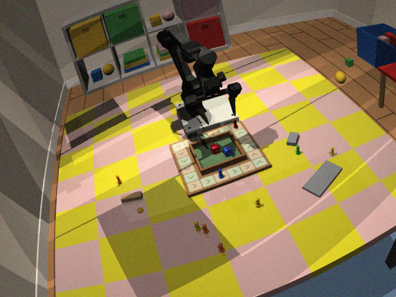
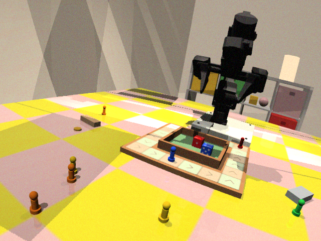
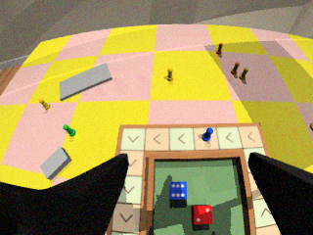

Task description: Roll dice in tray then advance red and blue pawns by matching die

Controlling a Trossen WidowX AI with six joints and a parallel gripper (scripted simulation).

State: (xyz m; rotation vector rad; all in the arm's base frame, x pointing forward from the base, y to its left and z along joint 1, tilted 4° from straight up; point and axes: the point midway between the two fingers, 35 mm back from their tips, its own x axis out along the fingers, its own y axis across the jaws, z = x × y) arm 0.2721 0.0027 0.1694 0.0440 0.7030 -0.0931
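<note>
My gripper tip is 140 mm past the red pawn, 140 mm above it and 90 mm to the right of it. Round my gripper tip: green pawn: 210 mm to the left, 150 mm below, 110 mm ahead; blue pawn: 140 mm below, 70 mm ahead, 60 mm to the right; small grey block: 240 mm to the left, 160 mm below, 40 mm ahead.
</note>
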